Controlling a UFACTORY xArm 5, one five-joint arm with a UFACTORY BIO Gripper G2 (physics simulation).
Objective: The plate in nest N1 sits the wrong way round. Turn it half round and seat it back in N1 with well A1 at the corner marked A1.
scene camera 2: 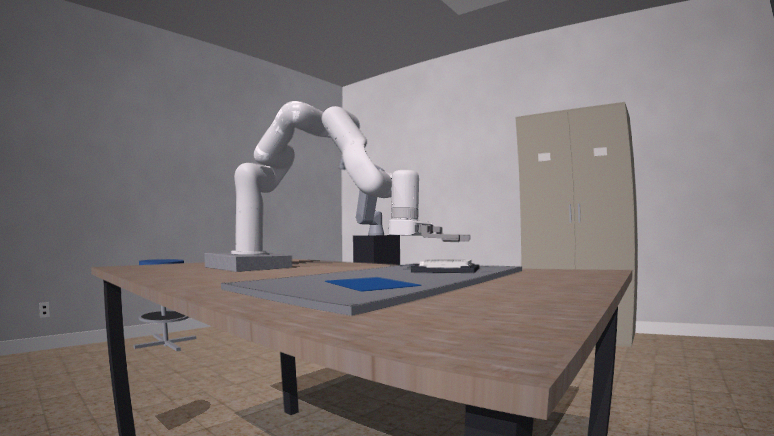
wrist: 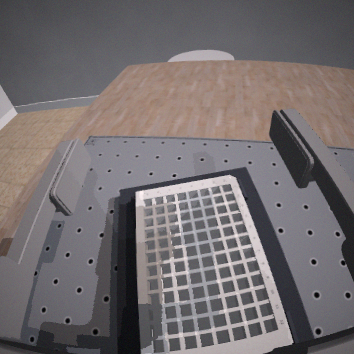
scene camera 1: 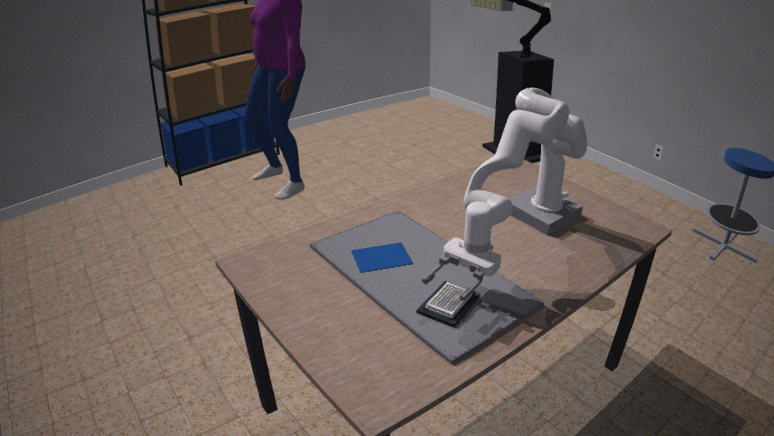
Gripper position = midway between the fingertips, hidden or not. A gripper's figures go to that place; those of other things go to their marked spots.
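The gripper (scene camera 2: 464,238) is 1.06 m from the lens, while a flat blue rectangle (scene camera 2: 362,284) lies 0.79 m from the lens. A grey perforated board (scene camera 2: 345,310) sits 0.57 m from the lens, and the marked spots on the board and the flat blue rectangle are 0.22 m apart.
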